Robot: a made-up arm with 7 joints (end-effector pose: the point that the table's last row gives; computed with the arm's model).
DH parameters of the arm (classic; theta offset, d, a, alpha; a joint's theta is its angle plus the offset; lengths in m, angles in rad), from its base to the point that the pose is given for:
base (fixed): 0 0.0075 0.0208 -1.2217
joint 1: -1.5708 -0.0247 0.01 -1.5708
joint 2: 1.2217 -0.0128 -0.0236 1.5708
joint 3: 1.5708 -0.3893 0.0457 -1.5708
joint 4: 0 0.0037 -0.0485 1.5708
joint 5: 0 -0.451 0.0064 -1.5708
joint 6: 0 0.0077 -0.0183 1.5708
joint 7: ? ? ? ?
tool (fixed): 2.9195 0 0 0
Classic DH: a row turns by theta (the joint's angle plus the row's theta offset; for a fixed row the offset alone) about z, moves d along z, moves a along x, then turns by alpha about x.
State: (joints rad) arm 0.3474 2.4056 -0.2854 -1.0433 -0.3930 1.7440 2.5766
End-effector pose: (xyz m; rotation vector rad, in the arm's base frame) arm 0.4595 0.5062 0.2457 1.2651 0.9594 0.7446
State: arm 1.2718 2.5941 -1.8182 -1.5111 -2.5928 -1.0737 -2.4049
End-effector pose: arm -0.0920 0.5285 0.2849 1.0606 -1.1167 -0.7953
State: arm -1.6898 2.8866 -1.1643 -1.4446 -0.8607 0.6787 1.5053
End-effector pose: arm -0.1709 0.4752 0.3238 0.4089 1.7129 0.9499
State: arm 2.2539 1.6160 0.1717 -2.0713 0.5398 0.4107 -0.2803
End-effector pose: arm -0.1928 0.3317 -0.2291 0.1783 -1.2266 1.5125
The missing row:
joint 7: 0.1267 0.0486 0.0044 1.4271
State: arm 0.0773 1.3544 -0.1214 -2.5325 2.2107 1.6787 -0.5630
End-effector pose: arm 0.3786 0.0626 -0.0108 -0.6431 -0.3426 1.6592
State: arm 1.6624 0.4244 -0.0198 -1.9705 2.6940 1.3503 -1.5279
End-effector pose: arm -0.3185 0.1805 -0.3853 0.2767 0.1403 -2.3121
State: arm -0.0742 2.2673 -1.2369 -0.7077 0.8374 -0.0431 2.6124
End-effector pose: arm 0.0846 0.6803 0.3189 0.1744 0.8192 -0.5234
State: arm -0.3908 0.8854 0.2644 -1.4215 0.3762 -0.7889 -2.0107
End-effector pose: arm 0.5672 0.4117 -0.0474 1.0641 2.0152 1.6513
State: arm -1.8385 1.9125 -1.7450 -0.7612 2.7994 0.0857 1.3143
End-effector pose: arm 0.2857 0.6443 0.2390 0.0733 -1.0262 -1.0755
